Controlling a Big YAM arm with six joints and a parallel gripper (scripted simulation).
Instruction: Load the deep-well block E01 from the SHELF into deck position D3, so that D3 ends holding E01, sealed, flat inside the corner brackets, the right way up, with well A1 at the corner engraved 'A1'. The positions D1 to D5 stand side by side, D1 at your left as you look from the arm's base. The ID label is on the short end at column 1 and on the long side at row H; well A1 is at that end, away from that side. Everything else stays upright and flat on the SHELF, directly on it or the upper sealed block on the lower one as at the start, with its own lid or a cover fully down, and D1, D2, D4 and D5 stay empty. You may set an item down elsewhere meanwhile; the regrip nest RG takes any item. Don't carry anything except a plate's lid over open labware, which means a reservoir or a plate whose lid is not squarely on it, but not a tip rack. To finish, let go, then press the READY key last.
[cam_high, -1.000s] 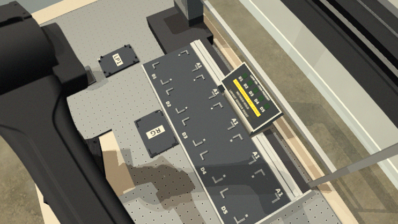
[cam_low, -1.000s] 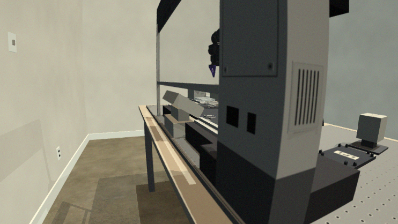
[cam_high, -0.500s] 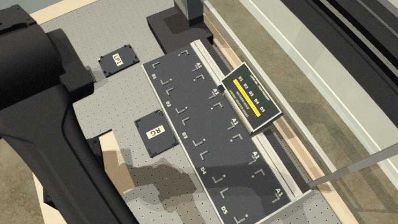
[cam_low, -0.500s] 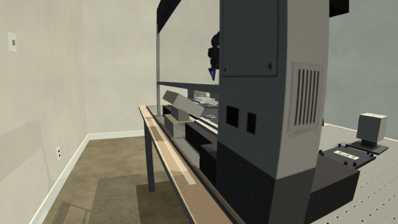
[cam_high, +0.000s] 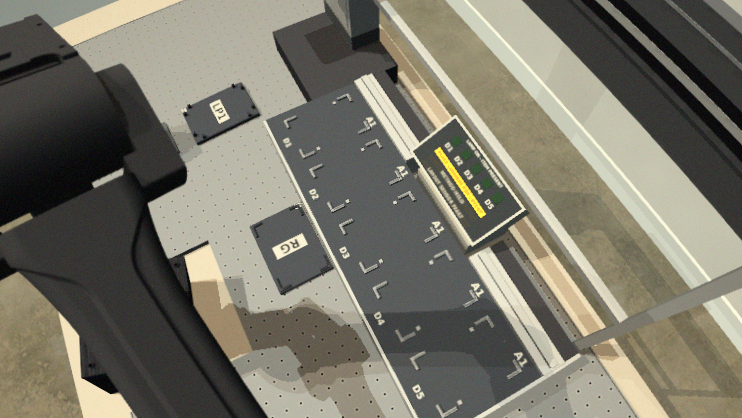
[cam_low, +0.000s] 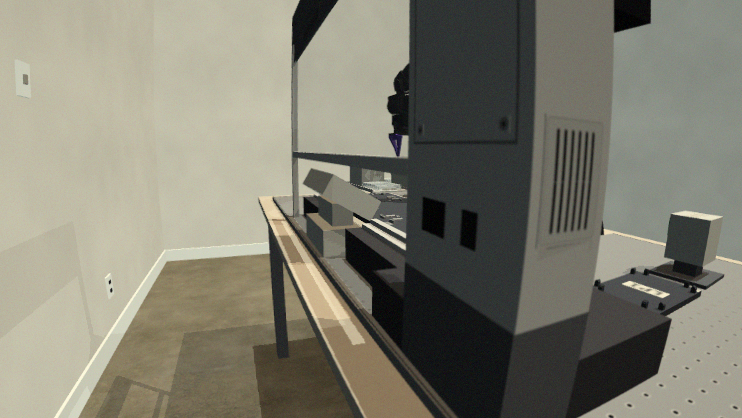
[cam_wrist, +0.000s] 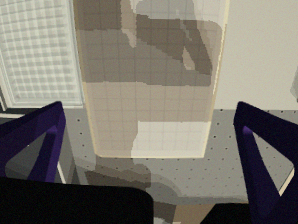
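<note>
My hand is 50 mm above the deep-well block. The rest, counted from my hand: ready key (60 mm ahead, 800 mm to the left, 90 mm below); regrip nest RG (170 mm ahead, 460 mm to the left, 170 mm below); shelf label (40 mm behind, 100 mm to the left, 170 mm below).
</note>
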